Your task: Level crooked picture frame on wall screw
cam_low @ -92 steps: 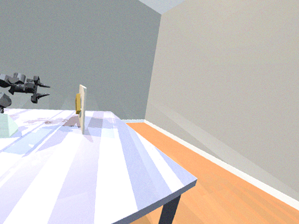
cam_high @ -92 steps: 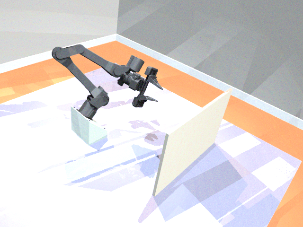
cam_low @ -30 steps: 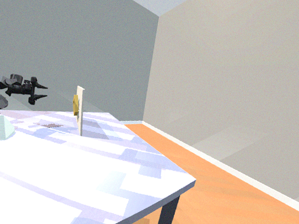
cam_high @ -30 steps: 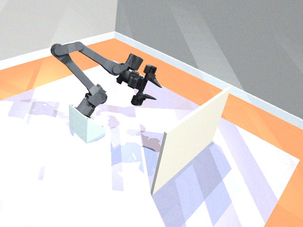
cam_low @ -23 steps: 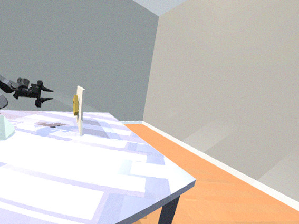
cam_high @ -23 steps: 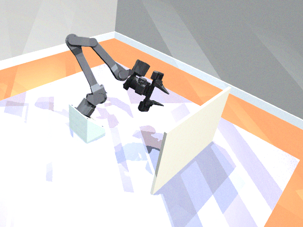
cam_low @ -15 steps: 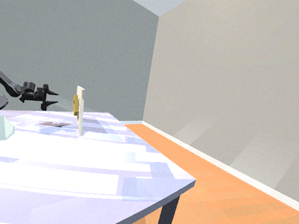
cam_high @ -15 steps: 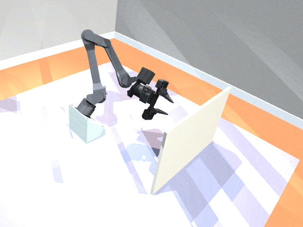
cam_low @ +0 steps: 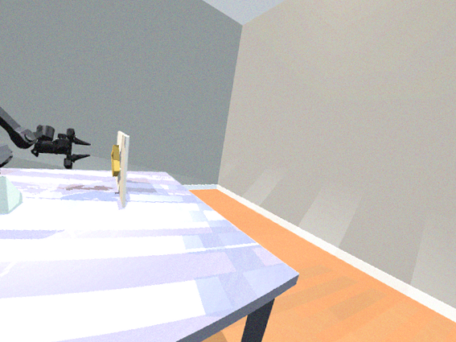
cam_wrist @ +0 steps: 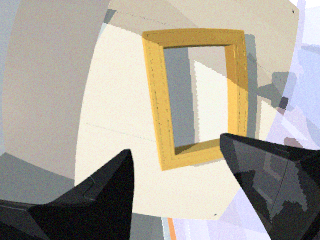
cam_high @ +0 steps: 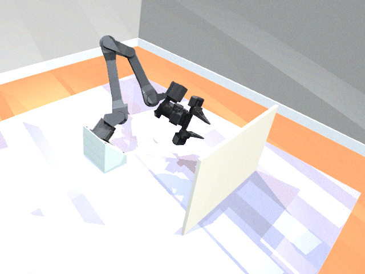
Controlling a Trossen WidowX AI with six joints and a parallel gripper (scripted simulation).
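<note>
Now: gripper tip 120 mm short of the picture frame, 20 mm to the left of it and 50 mm above it. Round my gripper tip: cream wall panel: 130 mm ahead, 20 mm to the right, 50 mm below.
</note>
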